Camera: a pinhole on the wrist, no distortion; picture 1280 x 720 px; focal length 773.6 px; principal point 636.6 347.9 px. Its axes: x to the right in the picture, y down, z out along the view. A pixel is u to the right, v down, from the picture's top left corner.
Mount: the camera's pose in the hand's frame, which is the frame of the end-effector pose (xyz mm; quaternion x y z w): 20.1 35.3 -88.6 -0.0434 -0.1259 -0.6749 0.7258
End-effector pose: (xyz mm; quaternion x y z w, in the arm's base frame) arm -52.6 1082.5 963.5 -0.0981 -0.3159 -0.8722 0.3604
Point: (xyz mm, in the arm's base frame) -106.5 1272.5 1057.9
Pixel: 1230 250
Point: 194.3 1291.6 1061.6
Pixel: outside the picture
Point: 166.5 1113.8 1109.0
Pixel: 274 49
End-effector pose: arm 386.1 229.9 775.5 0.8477 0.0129 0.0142 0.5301
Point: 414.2 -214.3 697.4
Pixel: 694 428
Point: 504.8 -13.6 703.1
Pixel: 832 649
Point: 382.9 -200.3 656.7
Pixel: 755 378
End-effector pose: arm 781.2 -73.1 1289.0 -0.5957 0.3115 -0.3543 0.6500
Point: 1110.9 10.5 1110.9
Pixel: 504 626
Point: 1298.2 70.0 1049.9
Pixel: 506 641
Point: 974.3 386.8 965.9
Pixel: 344 48
